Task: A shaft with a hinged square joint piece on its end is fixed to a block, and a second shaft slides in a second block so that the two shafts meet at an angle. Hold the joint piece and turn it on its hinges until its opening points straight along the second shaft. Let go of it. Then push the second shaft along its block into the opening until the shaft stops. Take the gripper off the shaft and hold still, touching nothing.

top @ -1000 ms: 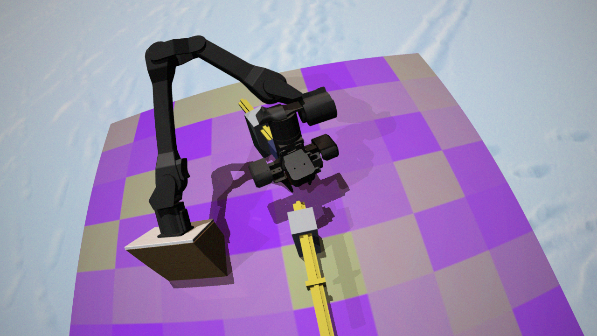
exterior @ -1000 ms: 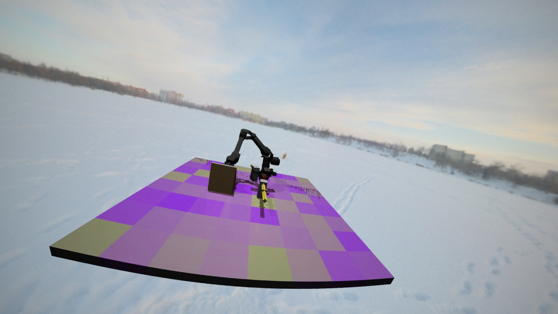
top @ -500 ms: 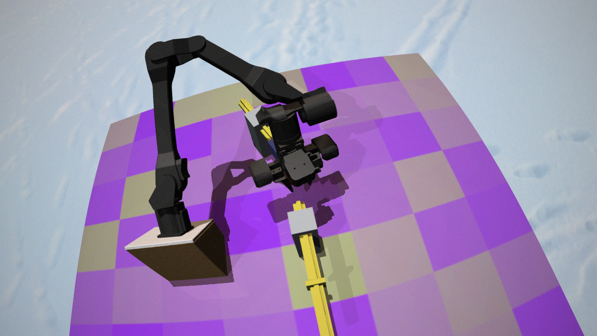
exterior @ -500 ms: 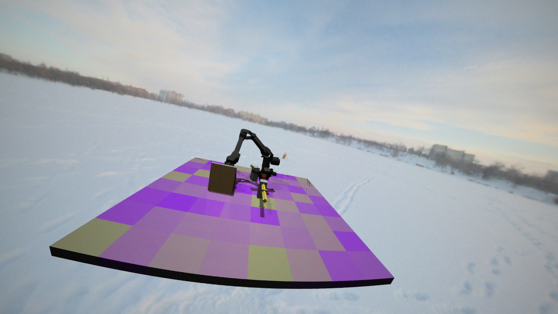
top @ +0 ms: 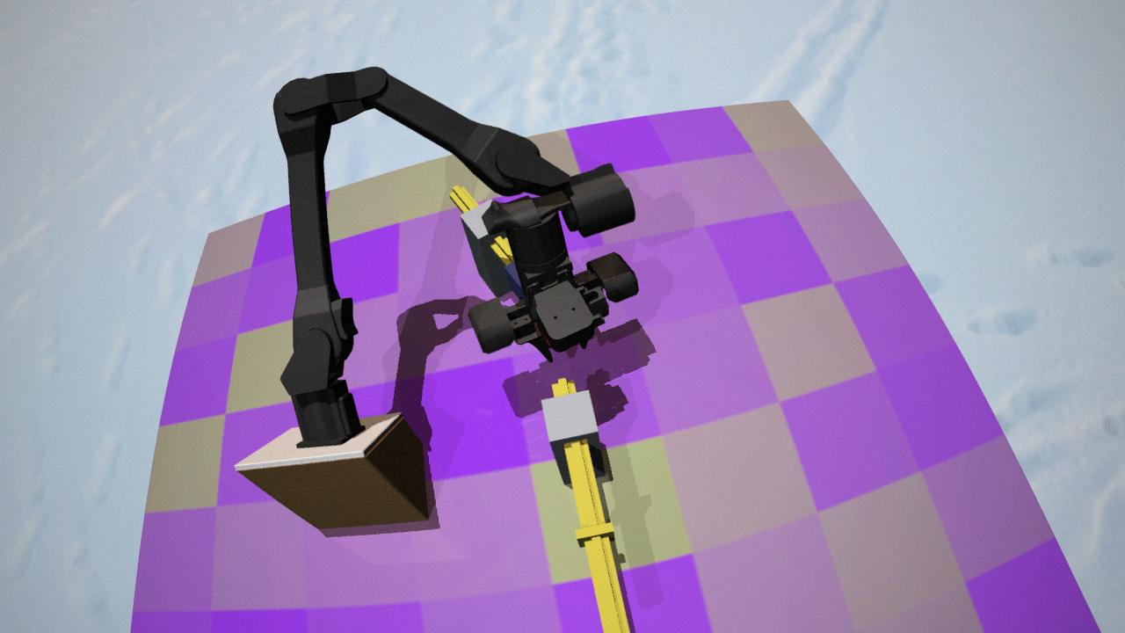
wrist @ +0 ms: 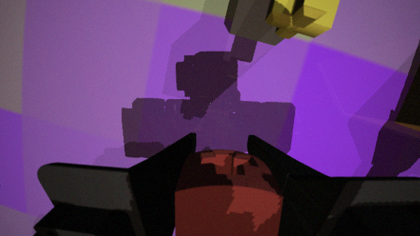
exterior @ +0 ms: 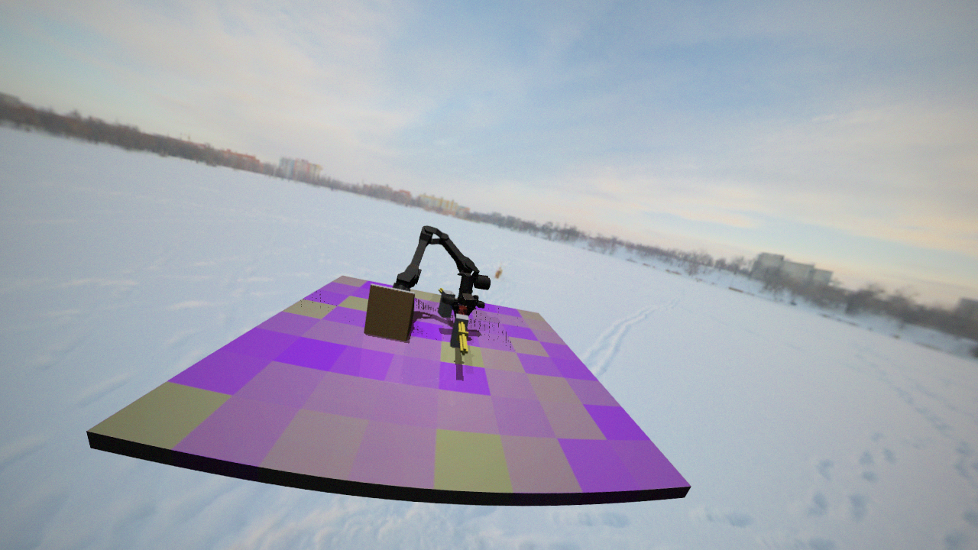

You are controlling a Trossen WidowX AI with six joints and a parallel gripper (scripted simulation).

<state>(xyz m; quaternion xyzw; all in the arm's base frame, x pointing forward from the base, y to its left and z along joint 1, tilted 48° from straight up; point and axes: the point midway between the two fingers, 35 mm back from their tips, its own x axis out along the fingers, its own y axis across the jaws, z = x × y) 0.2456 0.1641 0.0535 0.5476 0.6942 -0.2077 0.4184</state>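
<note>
Right now the red square joint piece is 4 cm above my gripper tip, 2 cm to the left of it and 1 cm behind it.
</note>
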